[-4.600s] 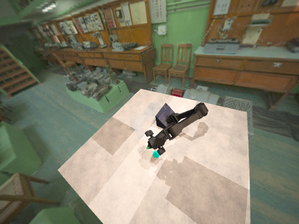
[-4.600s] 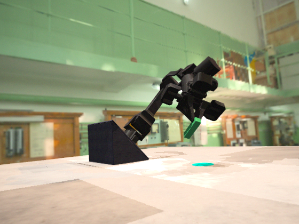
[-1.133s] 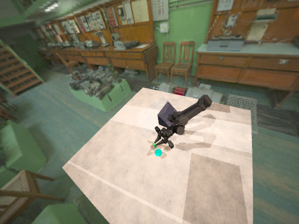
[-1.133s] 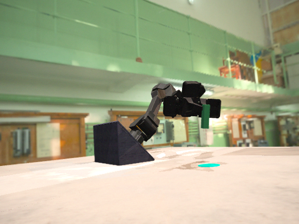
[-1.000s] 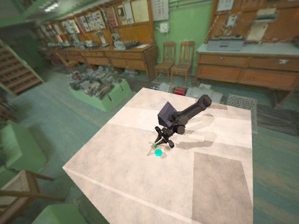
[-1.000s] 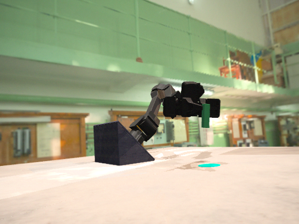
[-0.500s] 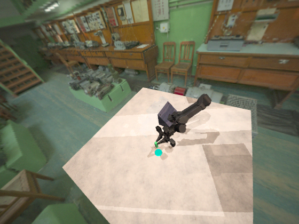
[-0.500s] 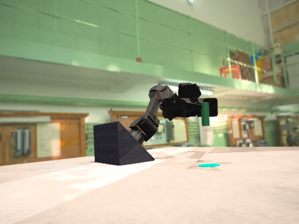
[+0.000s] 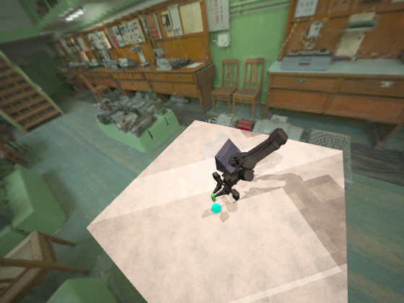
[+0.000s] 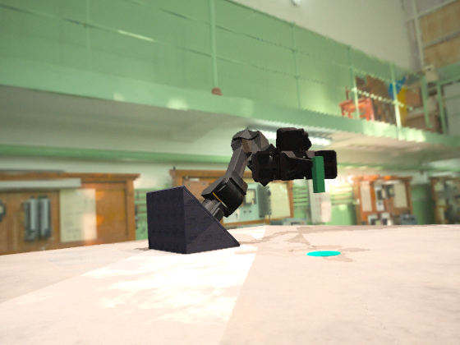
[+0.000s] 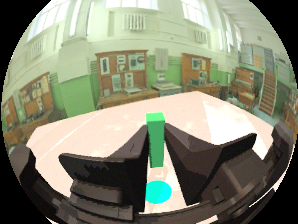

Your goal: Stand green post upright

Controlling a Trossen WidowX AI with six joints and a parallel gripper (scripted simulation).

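Right now the cyan circle is 160 mm below my gripper tip. From my gripper tip the other things lie so: green post: 20 mm below.
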